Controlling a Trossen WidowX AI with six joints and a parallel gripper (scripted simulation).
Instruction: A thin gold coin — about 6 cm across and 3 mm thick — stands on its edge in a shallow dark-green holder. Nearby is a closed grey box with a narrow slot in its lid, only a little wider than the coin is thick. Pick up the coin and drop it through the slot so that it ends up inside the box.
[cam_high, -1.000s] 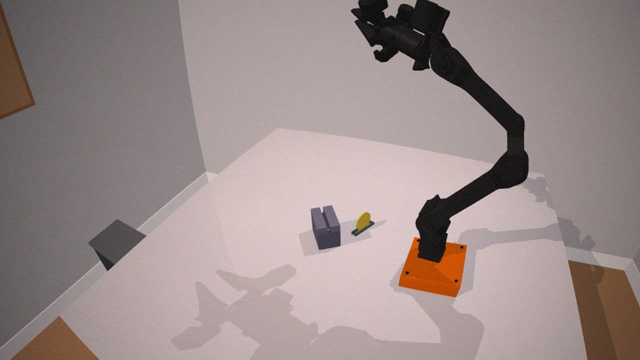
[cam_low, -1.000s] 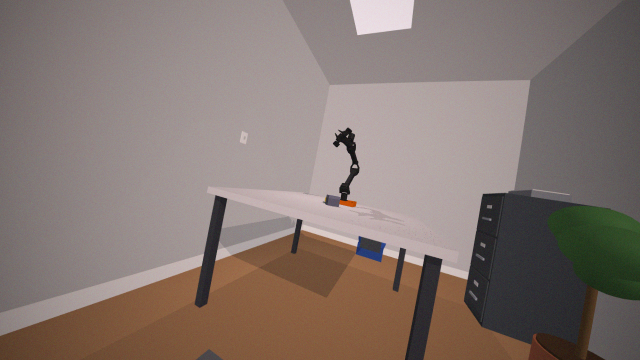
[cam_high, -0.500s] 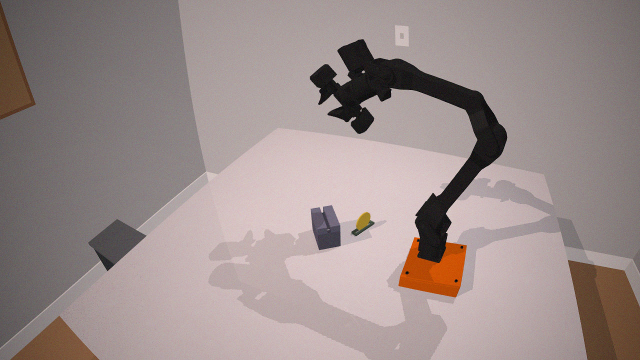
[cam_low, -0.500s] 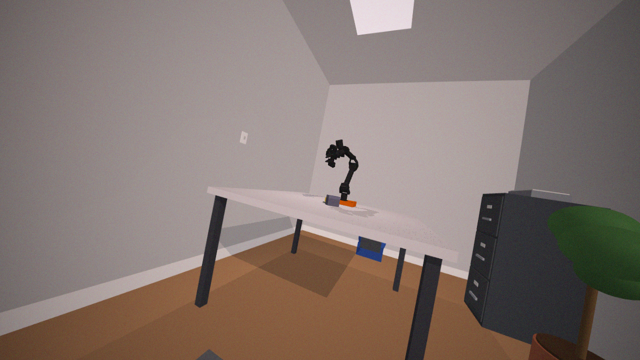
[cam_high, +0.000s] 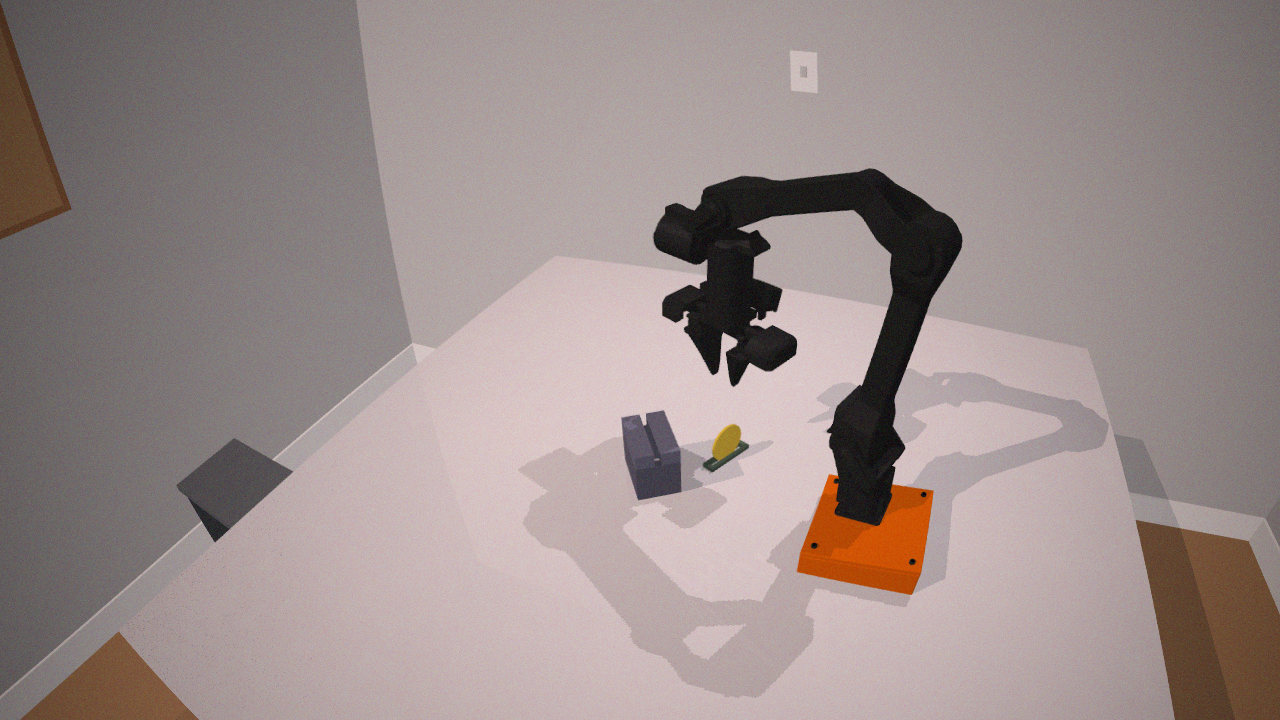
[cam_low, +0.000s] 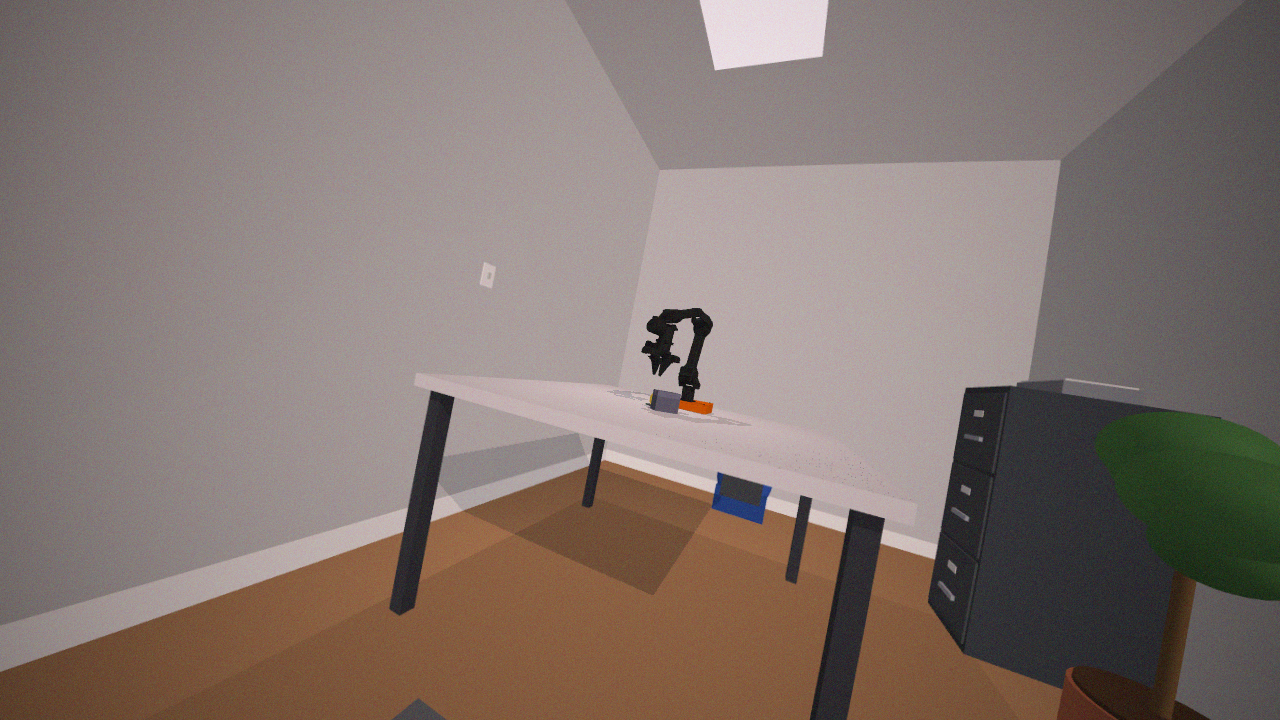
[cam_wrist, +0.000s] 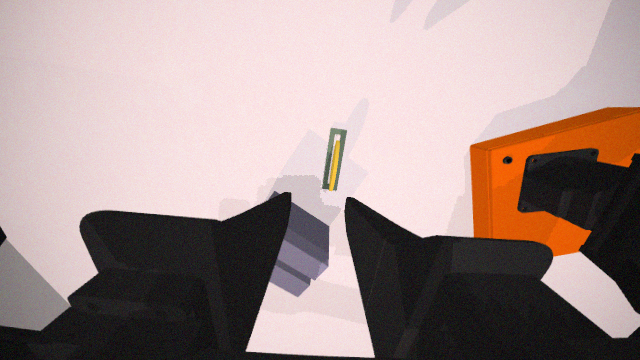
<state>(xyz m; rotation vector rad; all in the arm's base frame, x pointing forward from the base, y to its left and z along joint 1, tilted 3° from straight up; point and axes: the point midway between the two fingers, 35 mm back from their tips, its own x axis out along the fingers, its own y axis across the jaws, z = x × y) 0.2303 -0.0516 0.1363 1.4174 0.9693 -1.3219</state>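
Now: the gold coin 10 mm behind my gripper tip, 10 mm to the left of it and 100 mm below it.
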